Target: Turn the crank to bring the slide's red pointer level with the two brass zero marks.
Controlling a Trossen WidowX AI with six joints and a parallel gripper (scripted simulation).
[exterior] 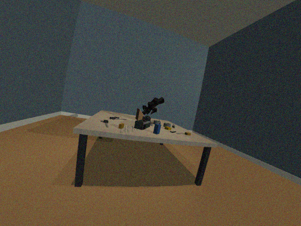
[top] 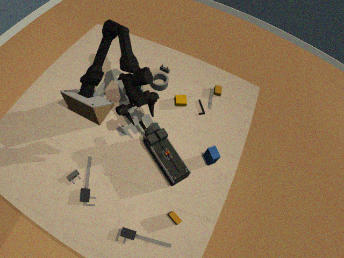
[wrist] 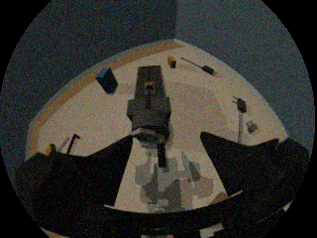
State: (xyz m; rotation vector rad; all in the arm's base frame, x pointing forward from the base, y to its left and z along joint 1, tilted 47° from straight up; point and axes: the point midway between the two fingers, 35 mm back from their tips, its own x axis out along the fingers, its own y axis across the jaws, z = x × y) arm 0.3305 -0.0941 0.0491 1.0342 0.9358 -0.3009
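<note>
Now: gripper tip 8 cm above the crank handle, 2 cm to the right of it and 1 cm past it. Also, from my gripper tip: yellow block (27 cm to the left, 13 cm below, 10 cm ahead); red pointer (15 cm ahead, 7 cm to the right, 6 cm below); blue cube (34 cm ahead, 10 cm below, 1 cm to the left).
</note>
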